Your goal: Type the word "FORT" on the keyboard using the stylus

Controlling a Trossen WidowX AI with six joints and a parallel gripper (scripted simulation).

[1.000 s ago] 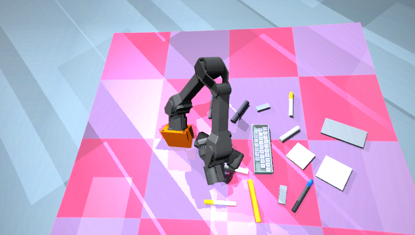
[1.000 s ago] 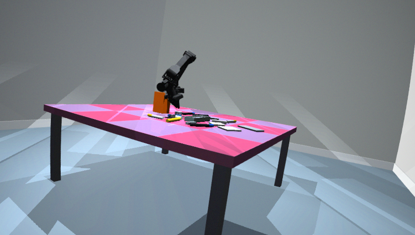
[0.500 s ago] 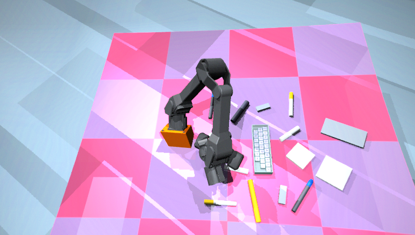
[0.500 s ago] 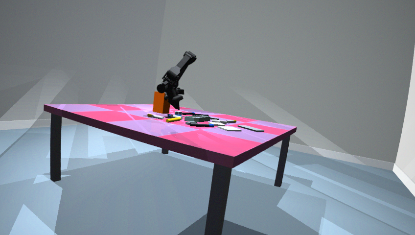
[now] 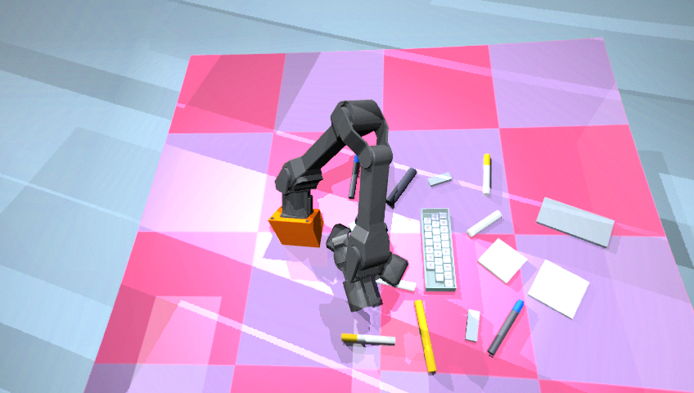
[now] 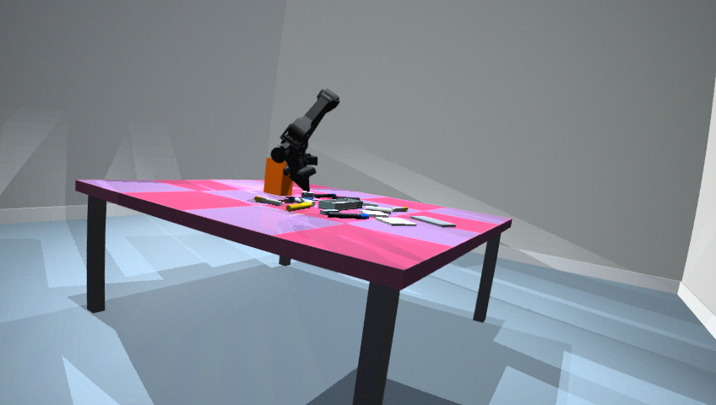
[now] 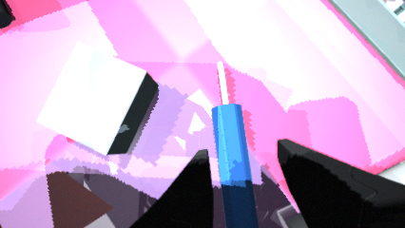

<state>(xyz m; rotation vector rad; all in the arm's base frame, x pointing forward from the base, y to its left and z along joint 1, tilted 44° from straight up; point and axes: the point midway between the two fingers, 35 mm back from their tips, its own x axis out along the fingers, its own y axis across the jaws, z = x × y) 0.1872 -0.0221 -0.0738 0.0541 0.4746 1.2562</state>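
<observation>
Now: the blue stylus 10 mm to the left of my gripper tip and 30 mm below it. Round my gripper tip: yellow stick (120 mm ahead, 170 mm to the right, 30 mm below); grey block (460 mm ahead, 140 mm to the left, 40 mm below).
</observation>
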